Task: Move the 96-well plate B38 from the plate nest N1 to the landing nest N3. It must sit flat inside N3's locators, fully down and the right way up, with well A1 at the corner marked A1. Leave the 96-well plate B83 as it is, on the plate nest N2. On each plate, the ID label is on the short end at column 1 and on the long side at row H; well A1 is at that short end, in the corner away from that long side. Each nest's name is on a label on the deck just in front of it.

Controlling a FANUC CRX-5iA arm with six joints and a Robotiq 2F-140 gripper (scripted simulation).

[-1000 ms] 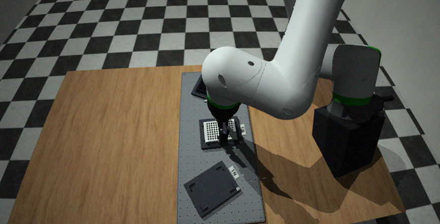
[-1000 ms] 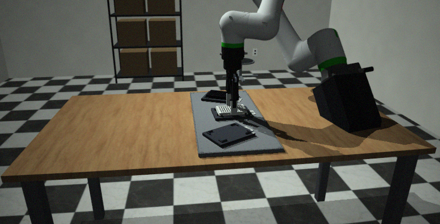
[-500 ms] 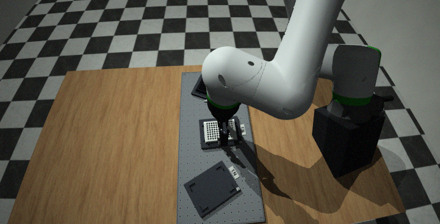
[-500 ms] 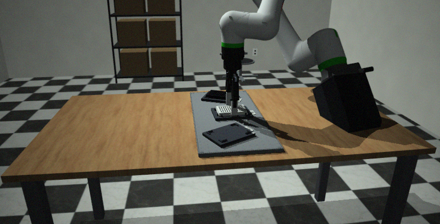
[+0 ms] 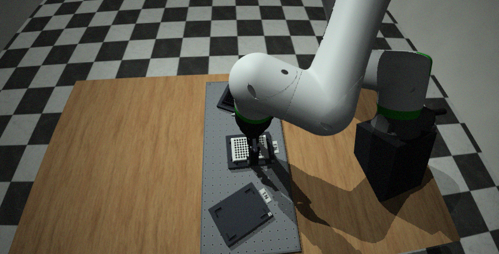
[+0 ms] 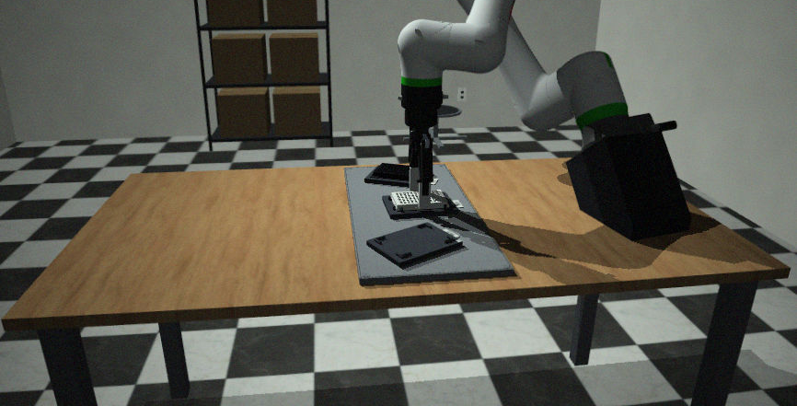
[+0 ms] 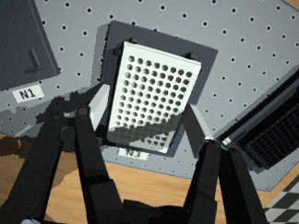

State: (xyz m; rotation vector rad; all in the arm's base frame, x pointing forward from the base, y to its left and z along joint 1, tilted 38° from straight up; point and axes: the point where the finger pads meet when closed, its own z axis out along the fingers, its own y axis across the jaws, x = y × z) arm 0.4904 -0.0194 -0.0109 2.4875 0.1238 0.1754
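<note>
Now: hand 2 cm above the white 96-well plate B38. Round my hand: landing nest N3: 4 cm below; black plate B83: 21 cm to the right, 2 cm below, 2 cm ahead; N1 label: 16 cm to the left, 4 cm below, 4 cm behind.
</note>
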